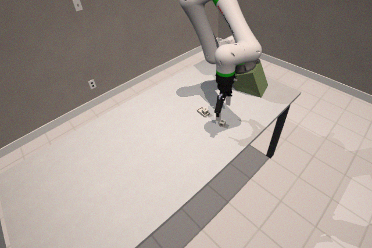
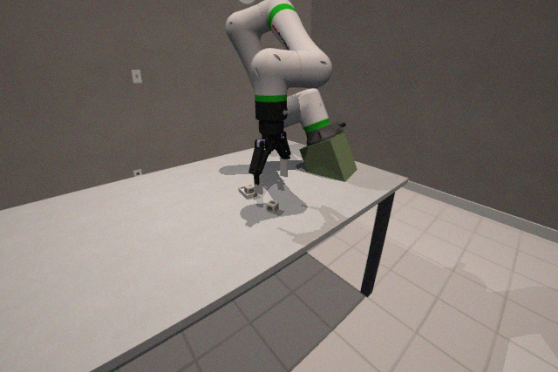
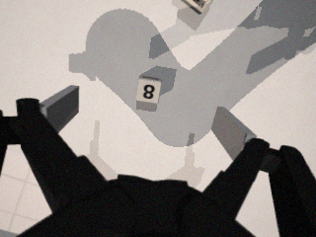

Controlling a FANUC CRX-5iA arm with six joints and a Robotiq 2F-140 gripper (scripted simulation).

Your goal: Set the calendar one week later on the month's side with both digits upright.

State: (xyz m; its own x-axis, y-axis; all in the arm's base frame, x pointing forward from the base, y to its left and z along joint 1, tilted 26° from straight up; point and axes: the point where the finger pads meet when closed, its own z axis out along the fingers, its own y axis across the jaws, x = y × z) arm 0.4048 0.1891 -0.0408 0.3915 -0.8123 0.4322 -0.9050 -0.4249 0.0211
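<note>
Right now my hand is 10 cm above the white calendar cube.
</note>
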